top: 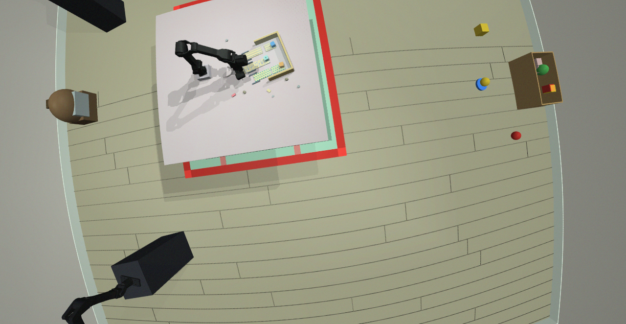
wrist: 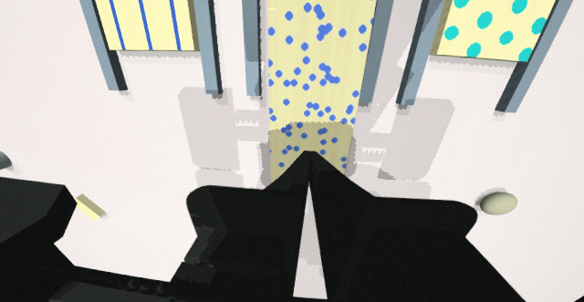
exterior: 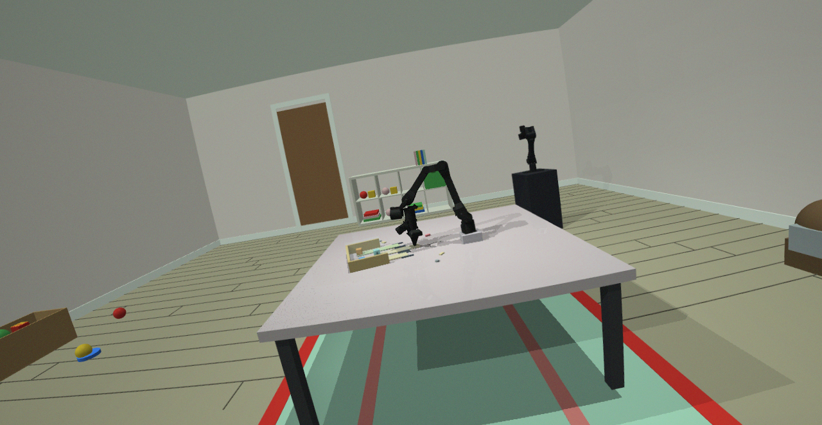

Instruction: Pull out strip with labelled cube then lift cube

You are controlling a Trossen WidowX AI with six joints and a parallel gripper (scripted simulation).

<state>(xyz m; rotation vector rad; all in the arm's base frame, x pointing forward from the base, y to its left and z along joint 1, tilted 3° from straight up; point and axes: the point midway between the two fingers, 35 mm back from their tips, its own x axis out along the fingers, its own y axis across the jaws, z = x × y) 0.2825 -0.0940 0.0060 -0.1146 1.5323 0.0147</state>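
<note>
My gripper tip is now 20 cm short of the teal cube, 2 cm to the right of it and 2 cm below it. Also, from my gripper tip: pink piece (16 cm to the right, 11 cm behind).
</note>
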